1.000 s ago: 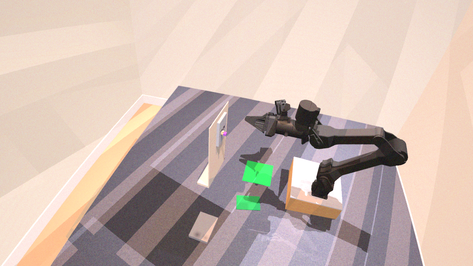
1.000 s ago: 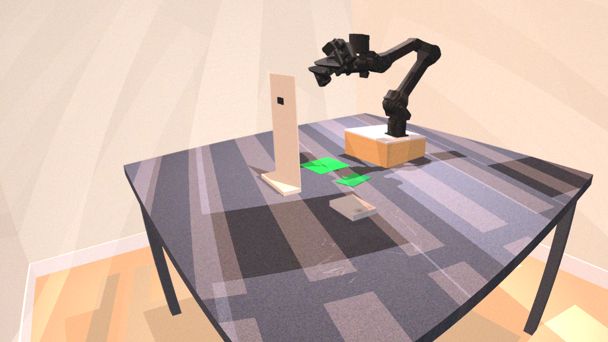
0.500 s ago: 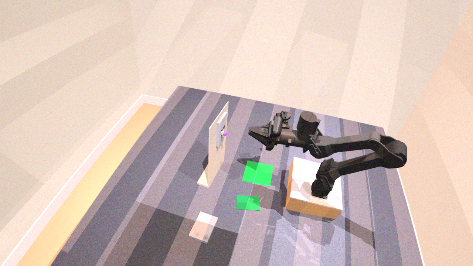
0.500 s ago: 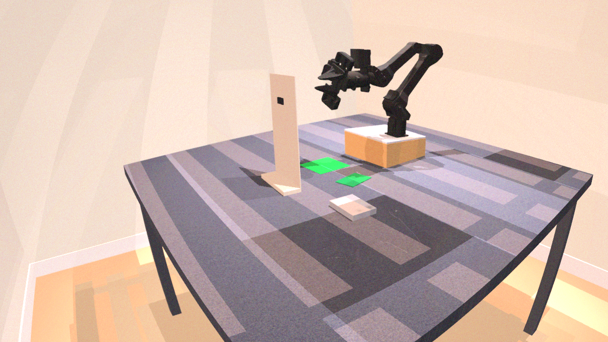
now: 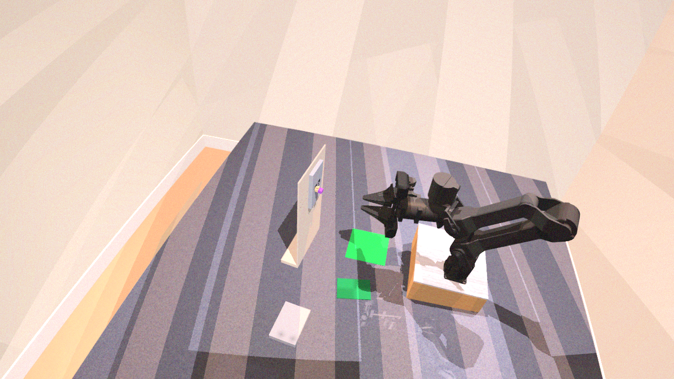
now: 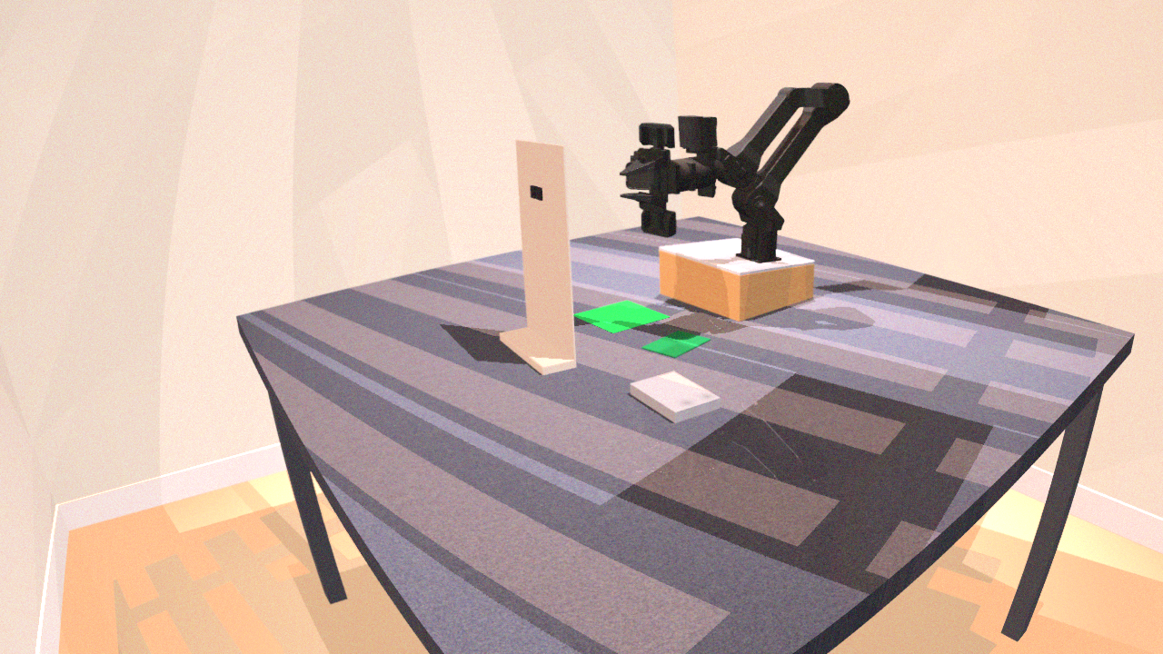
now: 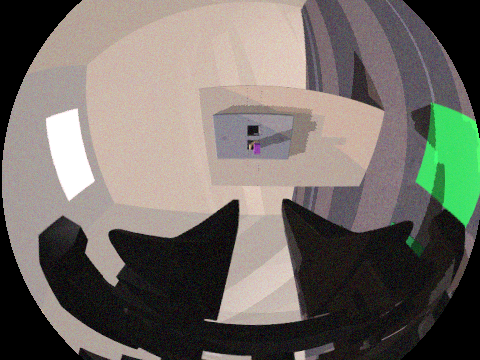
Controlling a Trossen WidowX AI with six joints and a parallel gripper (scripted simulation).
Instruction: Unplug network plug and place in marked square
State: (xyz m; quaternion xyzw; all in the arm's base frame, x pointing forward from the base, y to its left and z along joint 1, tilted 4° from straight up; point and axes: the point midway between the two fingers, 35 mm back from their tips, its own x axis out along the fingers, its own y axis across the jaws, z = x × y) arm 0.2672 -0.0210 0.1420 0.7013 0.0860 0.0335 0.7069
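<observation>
Now: gripper tip 12 cm short of the network plug and 1 cm to the left of it. The rest, counted from my gripper tip: panel (14 cm ahead, 9 cm below, 2 cm to the right).
</observation>
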